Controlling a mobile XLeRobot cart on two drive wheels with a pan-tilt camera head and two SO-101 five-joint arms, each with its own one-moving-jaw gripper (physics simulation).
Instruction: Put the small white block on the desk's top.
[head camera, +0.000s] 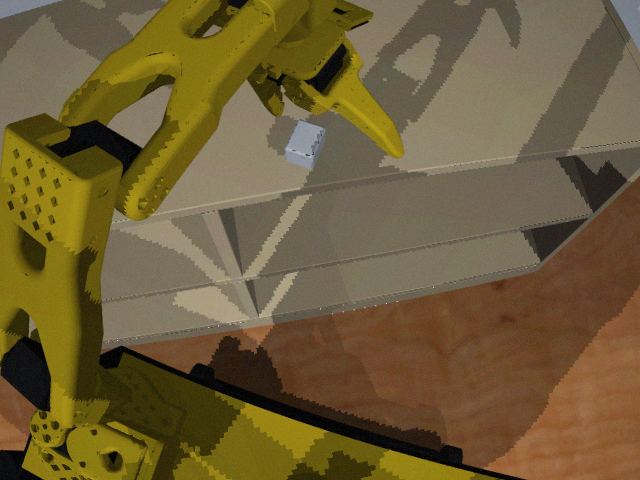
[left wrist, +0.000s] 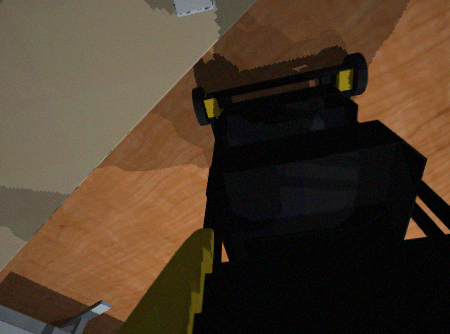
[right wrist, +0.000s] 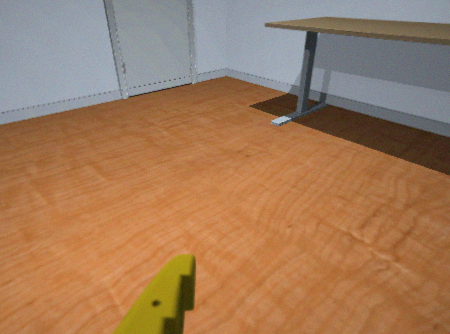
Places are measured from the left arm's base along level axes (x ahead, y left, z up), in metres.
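Pixels of known places: left hand, its tool point: (head camera: 280, 112) (left wrist: 213, 244); right hand, its tool point: (right wrist: 194, 274); left arm's base, origin of its link: (head camera: 90, 431).
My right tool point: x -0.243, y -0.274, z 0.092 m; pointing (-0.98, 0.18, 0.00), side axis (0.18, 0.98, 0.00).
Observation:
For each thing: its top centre in the pictures, then the offset to it from my right tool point. "pt": a spot on its surface instead. Level surfaces: height alone.
- small white block, centre of its top: (head camera: 305, 137) 0.229 m down, 0.576 m ahead, 0.235 m left
- shelf unit, a spot on its surface: (head camera: 232, 170) pt 0.257 m down, 0.530 m ahead, 0.299 m left
- desk's wooden top, height of its surface: 0.147 m down
- Wooden floor, height of its surface: 0.867 m down
The small white block (head camera: 305, 140) (left wrist: 194, 6) rests on the beige top of the shelf unit (head camera: 232, 170) (left wrist: 75, 100), near its front edge; in the left wrist view it is cut off by the top border. My left gripper (head camera: 338, 134) is open and holds nothing. Its jaws point down above the top, with the block between and a little in front of them in the head view. Its notched jaw (left wrist: 175, 290) shows in the left wrist view. My right gripper is open, with its notched jaw (right wrist: 160, 305) over the floor. The desk's wooden top (right wrist: 360, 27) is at upper right in the right wrist view.
The shelf unit has open compartments facing the cart (head camera: 330, 439) (left wrist: 300, 190). Wooden floor (head camera: 413, 351) (left wrist: 135, 200) (right wrist: 200, 175) lies between them. The desk stands on a grey leg (right wrist: 307, 70) by the wall. A white door (right wrist: 155, 45) is at the back left in the right wrist view.

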